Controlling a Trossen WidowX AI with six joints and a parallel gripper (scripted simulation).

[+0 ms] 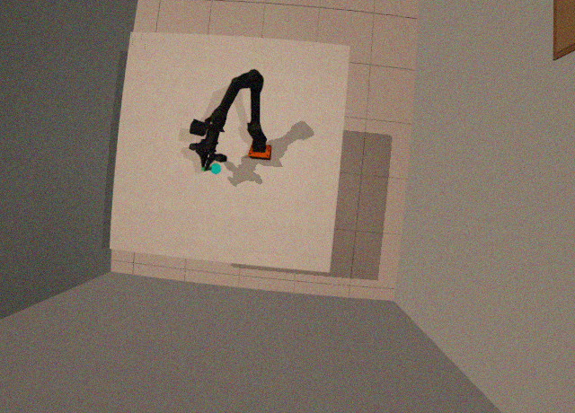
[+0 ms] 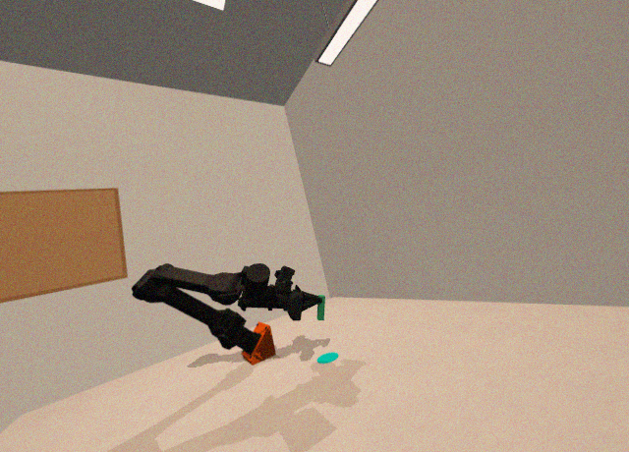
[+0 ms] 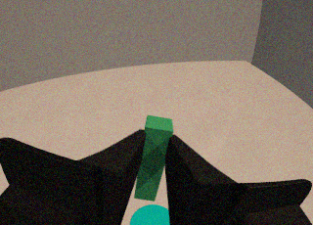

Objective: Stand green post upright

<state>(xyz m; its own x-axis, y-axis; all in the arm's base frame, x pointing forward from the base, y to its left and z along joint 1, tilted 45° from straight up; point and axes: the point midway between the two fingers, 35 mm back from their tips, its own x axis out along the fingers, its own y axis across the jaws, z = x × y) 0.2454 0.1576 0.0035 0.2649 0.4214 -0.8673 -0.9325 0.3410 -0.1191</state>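
Now: the cyan circle 1 cm behind my gripper tip, 2 cm to the right of it and 15 cm below it. Also, from my gripper tip: green post 2 cm below.
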